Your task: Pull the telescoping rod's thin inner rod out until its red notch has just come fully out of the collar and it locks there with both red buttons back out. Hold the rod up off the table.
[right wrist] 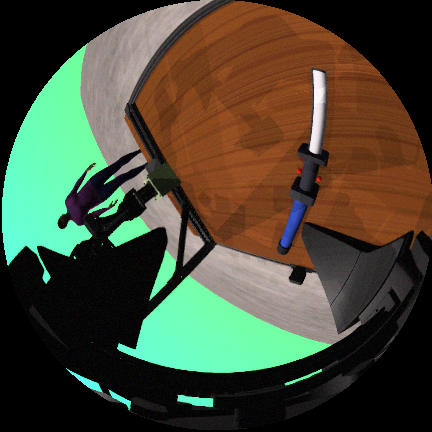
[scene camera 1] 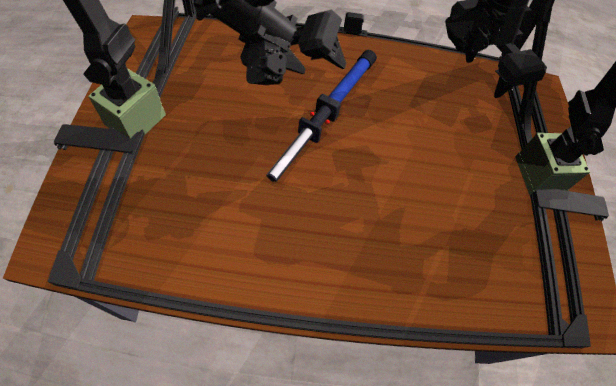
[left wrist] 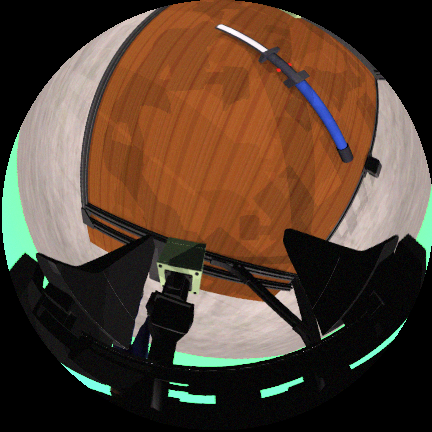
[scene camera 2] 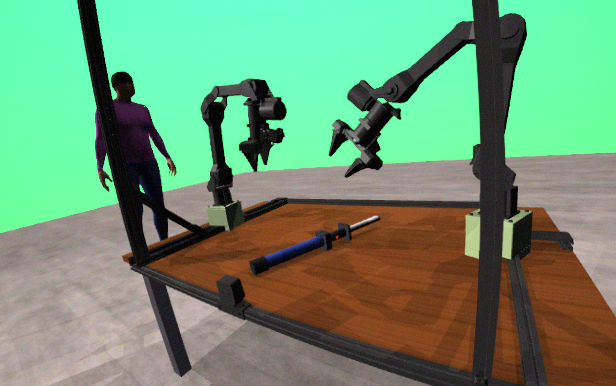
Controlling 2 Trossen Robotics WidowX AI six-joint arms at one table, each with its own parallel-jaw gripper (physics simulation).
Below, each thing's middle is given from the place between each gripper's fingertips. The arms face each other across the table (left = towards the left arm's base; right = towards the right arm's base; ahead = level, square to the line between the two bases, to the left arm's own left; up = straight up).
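The telescoping rod [scene camera 1: 327, 107] is 200 mm below my left hand, and it is also 250 mm to the right of that hand and 60 mm behind it. As for the thin inner rod [scene camera 1: 297, 145], I find it 250 mm to the right of my left hand, 50 mm behind it and 200 mm below it.
Measured from my right hand, the telescoping rod is 9 cm behind, 2 cm to the left and 19 cm below. The thin inner rod is 8 cm behind my right hand, with 2 cm to the left of it and 19 cm below it as its other distances.
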